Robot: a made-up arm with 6 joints. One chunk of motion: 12 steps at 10 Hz.
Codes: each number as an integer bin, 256 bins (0 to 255) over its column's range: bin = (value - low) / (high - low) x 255, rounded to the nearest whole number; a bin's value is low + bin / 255 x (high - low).
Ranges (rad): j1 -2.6..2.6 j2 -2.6..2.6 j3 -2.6..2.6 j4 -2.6..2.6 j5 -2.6..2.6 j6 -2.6..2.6
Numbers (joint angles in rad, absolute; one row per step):
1: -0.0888 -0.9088 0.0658 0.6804 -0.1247 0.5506
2: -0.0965 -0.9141 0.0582 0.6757 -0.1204 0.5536
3: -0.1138 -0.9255 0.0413 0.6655 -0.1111 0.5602
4: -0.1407 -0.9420 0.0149 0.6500 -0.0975 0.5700
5: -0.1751 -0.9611 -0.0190 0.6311 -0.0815 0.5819
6: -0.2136 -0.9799 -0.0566 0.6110 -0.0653 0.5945
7: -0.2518 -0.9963 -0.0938 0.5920 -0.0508 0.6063
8: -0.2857 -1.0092 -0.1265 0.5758 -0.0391 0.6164
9: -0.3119 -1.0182 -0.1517 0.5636 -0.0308 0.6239
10: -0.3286 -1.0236 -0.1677 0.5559 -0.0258 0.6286
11: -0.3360 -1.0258 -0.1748 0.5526 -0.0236 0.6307
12: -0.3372 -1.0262 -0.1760 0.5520 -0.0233 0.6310
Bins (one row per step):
1: 123 83 131 161 121 155
2: 123 83 130 161 122 155
3: 122 82 130 160 122 155
4: 121 81 128 159 123 155
5: 119 80 127 158 124 156
6: 117 79 125 157 124 157
7: 115 79 123 157 125 157
8: 113 78 121 156 126 158
9: 112 78 120 155 126 158
10: 111 77 119 155 126 158
11: 111 77 119 155 126 158
12: 111 77 119 155 126 158

